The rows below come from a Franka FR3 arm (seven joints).
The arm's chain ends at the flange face. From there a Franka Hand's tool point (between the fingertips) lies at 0.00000 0.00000 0.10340 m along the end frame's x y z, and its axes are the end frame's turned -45 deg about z.
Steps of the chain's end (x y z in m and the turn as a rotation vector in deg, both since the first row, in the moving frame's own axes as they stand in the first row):
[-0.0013 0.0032 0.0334 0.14 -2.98 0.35]
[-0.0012 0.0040 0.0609 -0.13 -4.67 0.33]
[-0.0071 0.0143 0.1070 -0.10 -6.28 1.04]
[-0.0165 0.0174 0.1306 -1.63 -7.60 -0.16]
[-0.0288 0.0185 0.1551 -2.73 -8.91 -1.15]
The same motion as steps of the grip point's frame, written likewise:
[-0.0068 -0.0026 0.0333 2.21 -2.01 0.35]
[-0.0098 -0.0038 0.0606 3.21 -3.39 0.33]
[-0.0232 -0.0029 0.1064 4.37 -4.51 1.04]
[-0.0357 -0.0069 0.1296 4.22 -6.53 -0.16]
[-0.0483 -0.0150 0.1537 4.37 -8.23 -1.15]

